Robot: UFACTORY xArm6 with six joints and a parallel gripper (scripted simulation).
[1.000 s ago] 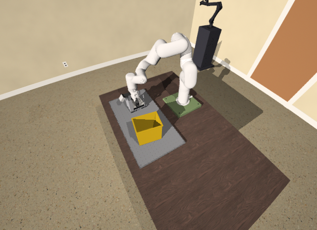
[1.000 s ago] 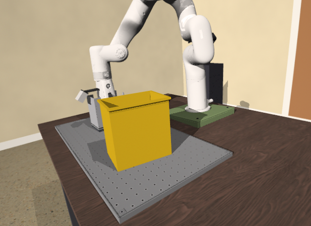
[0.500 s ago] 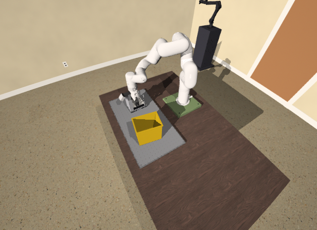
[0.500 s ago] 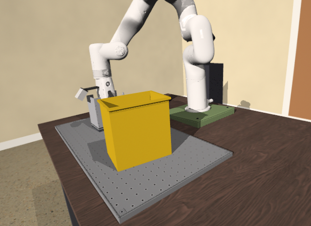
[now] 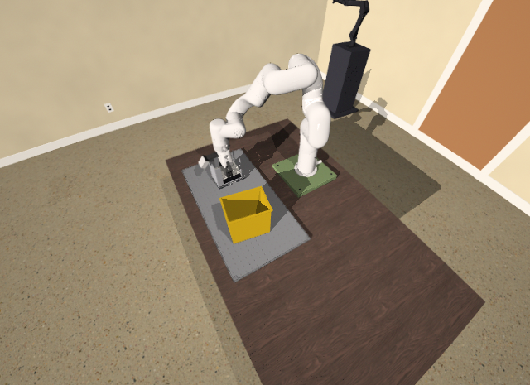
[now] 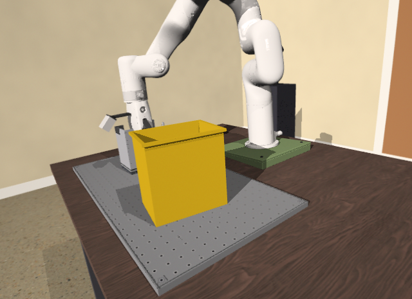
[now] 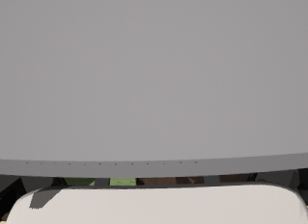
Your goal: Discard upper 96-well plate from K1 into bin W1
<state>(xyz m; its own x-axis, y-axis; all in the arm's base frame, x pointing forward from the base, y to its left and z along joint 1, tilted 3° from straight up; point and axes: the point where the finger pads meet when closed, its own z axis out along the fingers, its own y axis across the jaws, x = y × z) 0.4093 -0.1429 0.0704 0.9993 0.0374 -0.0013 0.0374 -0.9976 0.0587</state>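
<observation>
My gripper is now 32 cm to the right of the yellow plastics bin W1, 3 cm short of it and 2 cm below it. The rest, counted from my hand: white 96-well plate: 1 cm below.
</observation>
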